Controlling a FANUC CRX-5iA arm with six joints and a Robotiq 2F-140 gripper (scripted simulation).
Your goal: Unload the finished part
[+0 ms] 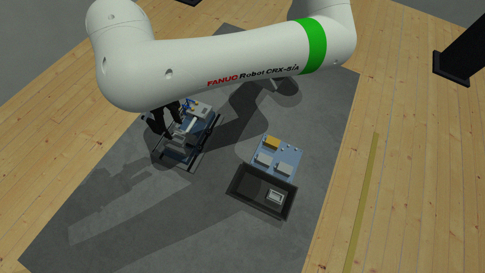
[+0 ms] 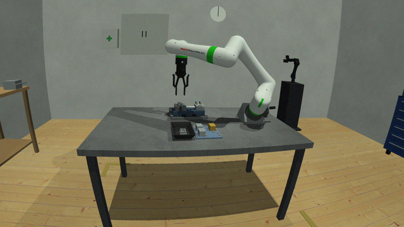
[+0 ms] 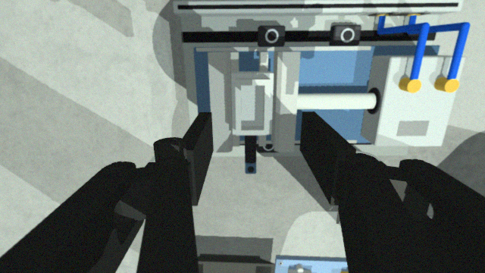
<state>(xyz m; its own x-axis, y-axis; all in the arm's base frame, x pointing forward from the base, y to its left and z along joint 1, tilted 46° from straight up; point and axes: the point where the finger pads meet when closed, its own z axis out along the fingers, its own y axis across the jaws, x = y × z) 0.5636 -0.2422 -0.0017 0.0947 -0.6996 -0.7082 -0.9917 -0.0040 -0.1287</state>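
Now: the white screw rod 130 mm below my hand, 90 mm behind it and 10 mm to the right of it. Round my hand: blue fixture plate 370 mm to the left, 210 mm below, 160 mm behind; yellow block 320 mm to the left, 210 mm behind, 180 mm below; blue vise 170 mm below, 70 mm behind, 10 mm to the right.
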